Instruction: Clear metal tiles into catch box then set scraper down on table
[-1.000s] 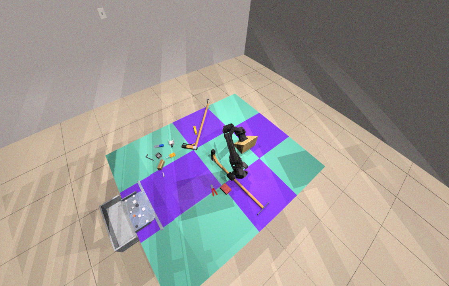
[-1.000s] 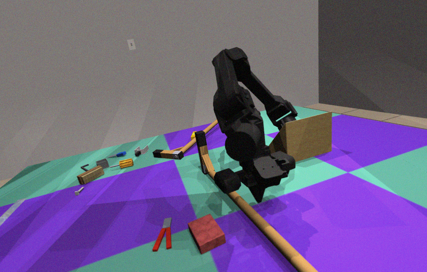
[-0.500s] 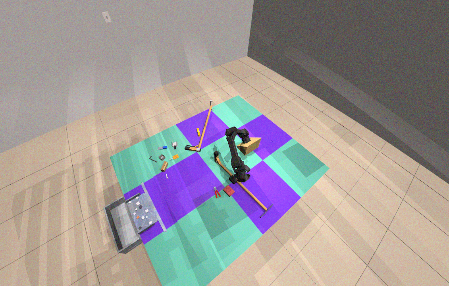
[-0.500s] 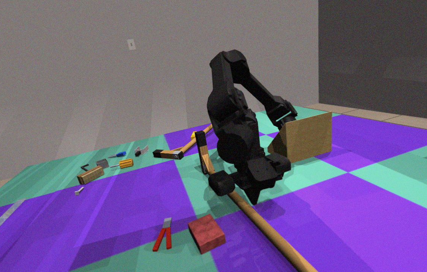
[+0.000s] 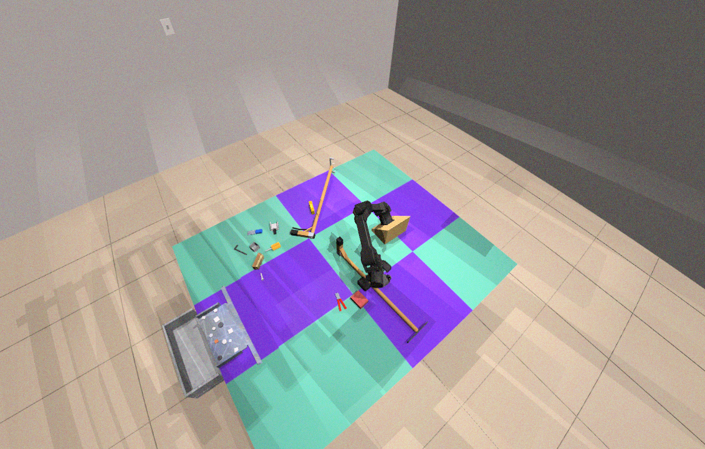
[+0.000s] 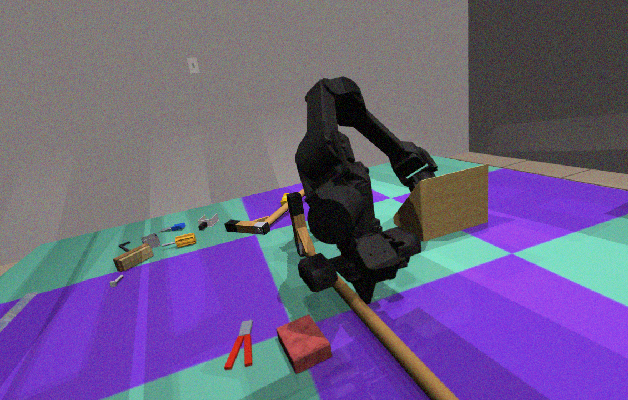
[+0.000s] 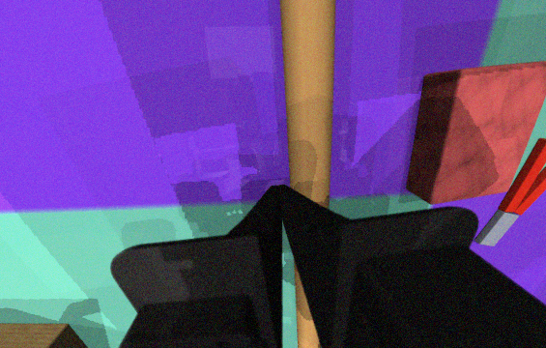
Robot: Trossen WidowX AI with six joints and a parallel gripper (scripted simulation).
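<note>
My gripper tip is 5 cm below the long scraper, 3 cm to the right of it and 2 cm short of it. From my gripper tip the other things lie so: red block (12 cm ahead, 3 cm to the left); then wooden block (48 cm to the right, 42 cm ahead); then orange screwdriver (51 cm to the right, 30 cm ahead).
</note>
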